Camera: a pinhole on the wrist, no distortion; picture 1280 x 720 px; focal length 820.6 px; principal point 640.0 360.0 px. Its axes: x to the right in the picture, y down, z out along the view. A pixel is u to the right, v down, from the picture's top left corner.
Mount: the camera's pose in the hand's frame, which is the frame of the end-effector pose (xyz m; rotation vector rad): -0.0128 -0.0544 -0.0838 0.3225 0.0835 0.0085
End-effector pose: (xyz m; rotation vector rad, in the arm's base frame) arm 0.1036 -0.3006 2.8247 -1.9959 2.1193 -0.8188
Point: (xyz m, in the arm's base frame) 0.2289 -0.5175 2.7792
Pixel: 1187 508
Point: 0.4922 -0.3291 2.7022
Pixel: 489 149
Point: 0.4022 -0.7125 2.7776
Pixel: 1229 263
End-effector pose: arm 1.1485 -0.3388 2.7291 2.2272 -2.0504 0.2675
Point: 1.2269 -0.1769 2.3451
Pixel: 125 600
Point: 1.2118 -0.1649 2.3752
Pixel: 65 627
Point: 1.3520 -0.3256 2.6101
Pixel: 545 123
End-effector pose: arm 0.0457 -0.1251 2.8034 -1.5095 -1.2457 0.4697
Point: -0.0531 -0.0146 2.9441
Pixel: 1051 184
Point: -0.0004 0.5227 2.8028
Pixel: outside the picture
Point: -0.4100 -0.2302 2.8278
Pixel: 86 256
